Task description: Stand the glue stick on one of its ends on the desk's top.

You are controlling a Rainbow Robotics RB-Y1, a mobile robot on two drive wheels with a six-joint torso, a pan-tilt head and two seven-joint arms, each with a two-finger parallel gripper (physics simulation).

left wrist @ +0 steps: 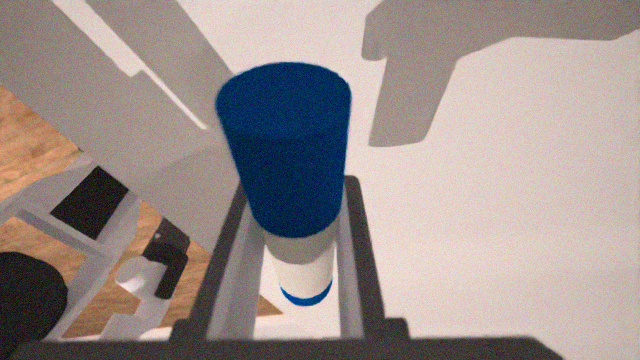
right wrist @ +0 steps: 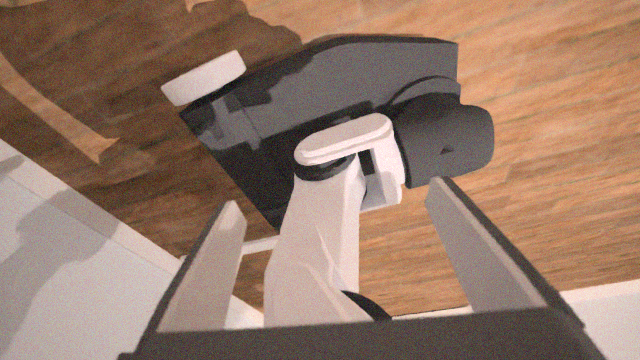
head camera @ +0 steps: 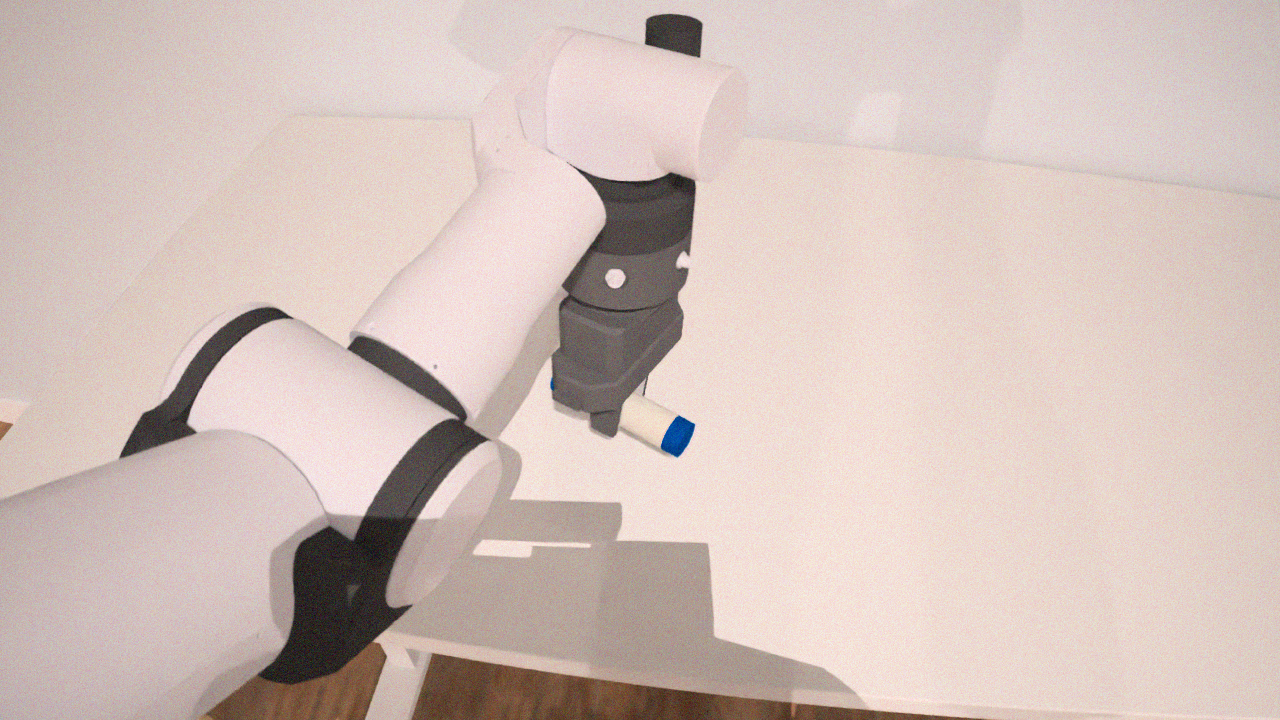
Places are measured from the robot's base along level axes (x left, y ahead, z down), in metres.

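Pixels of known places: left gripper, between the fingertips: (left wrist: 300, 191) (head camera: 617, 416); right gripper, between the fingertips: (right wrist: 331, 201).
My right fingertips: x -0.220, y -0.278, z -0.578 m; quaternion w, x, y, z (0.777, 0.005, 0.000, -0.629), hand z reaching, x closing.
Observation:
Behind a point stands the place of what it marks.
The glue stick (head camera: 651, 419) @[z -1.046, x 0.046, y 0.264 m] (left wrist: 292, 160) @[z -1.058, x 0.113, y 0.306 m], white with blue ends, is held on its side. In the head view its near blue end points to the lower right, and its far end is mostly hidden behind the gripper. My left gripper (head camera: 626, 408) @[z -1.024, x 0.075, y 0.283 m] (left wrist: 300, 191) @[z -1.024, x 0.075, y 0.283 m] points down and is shut on the glue stick's white body, with one finger on each side. The glue stick is over the desk's white top (head camera: 939, 402) @[z -0.952, x -0.212, y 0.394 m] (left wrist: 500, 200) @[z -0.952, x -0.055, y 0.382 m]; its exact height above it is hard to tell. My right gripper (right wrist: 331, 201) @[z -0.578, x -0.220, y -0.278 m] is open and empty.
The desk's front edge (head camera: 572, 675) @[z -0.930, x 0.088, y 0.110 m] crosses the bottom of the head view, with wood floor (head camera: 537, 701) @[z -0.002, x 0.275, y 0.445 m] below. A pale wall (head camera: 1118, 80) @[z -1.081, x -0.509, y 0.878 m] stands behind the desk. The robot's dark base (right wrist: 350, 75) @[z -0.170, x -0.163, y -0.332 m] and white torso (right wrist: 315, 250) @[z -0.522, x -0.089, y -0.220 m] show in the right wrist view.

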